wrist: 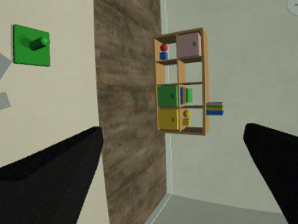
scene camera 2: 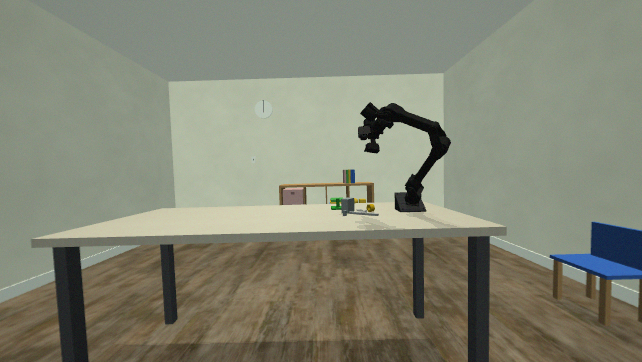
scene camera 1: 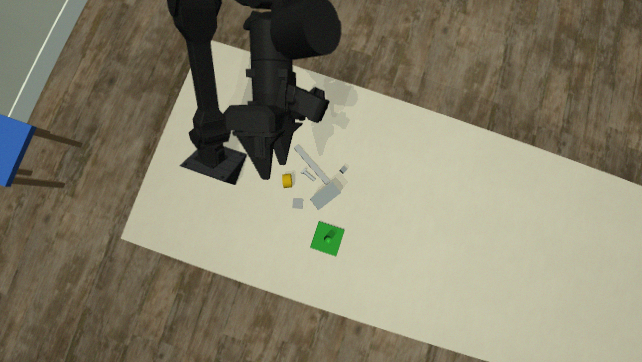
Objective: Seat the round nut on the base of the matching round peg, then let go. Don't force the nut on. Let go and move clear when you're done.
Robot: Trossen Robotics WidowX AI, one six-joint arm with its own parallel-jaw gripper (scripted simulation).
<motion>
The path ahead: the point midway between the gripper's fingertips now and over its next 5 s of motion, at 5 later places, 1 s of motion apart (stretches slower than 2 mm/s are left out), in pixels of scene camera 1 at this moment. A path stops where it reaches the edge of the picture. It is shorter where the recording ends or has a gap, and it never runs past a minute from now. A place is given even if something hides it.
My gripper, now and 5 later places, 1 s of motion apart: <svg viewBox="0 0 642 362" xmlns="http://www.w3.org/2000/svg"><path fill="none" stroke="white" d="M274 171L288 182L290 180L292 180L294 179L296 179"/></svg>
</motion>
